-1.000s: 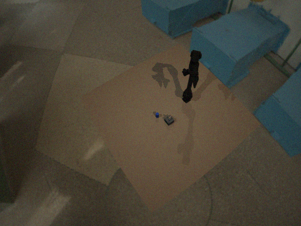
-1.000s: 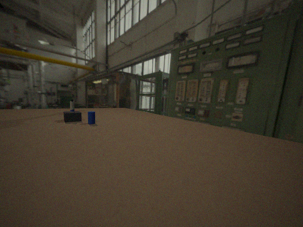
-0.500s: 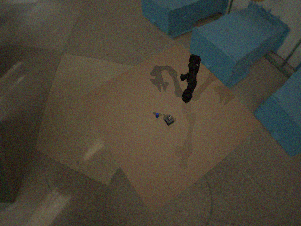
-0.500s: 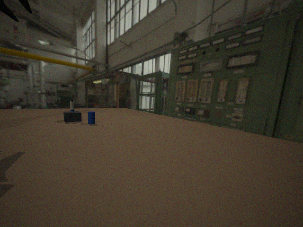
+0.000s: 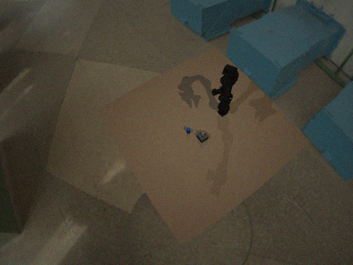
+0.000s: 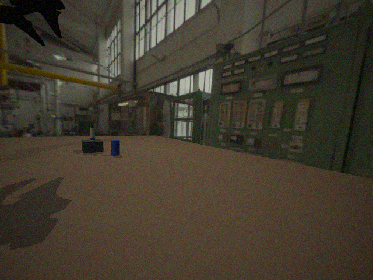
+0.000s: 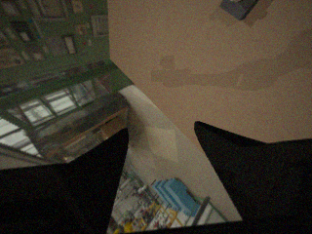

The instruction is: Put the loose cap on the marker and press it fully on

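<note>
Now: the blue cap 36 cm below my gripper tip, 17 cm to the right of it and 16 cm ahead of it. Round my gripper tip: dark holder block 37 cm below, 10 cm ahead, 7 cm to the right.
</note>
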